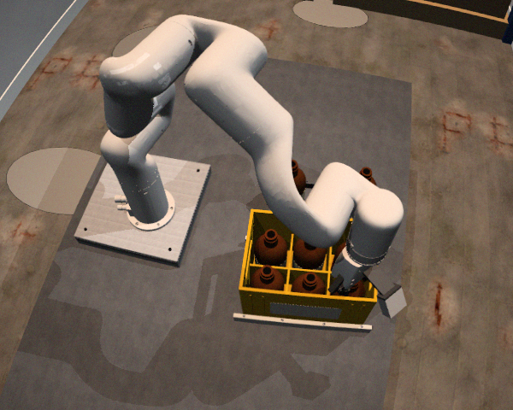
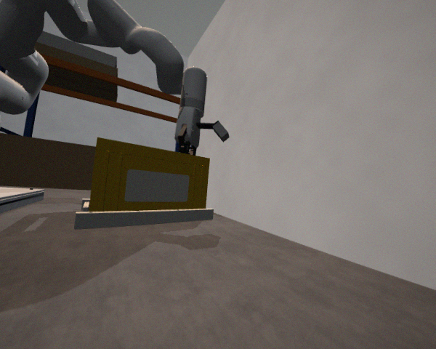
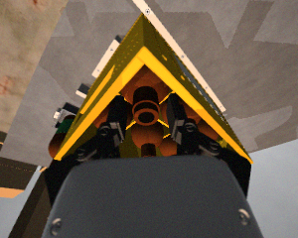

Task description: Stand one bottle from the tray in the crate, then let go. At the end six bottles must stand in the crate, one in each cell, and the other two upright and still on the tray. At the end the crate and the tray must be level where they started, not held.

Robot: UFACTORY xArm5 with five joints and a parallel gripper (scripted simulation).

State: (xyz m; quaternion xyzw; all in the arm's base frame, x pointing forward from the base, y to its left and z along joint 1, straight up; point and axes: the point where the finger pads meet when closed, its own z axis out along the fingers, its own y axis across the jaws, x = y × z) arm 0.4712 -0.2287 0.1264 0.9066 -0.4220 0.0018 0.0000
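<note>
Now: hand 8 cm past the yellow crate, 8 cm above it and 5 cm to the right of it. Round my hand: tray (28 cm to the left, 15 cm below, 4 cm behind).
</note>
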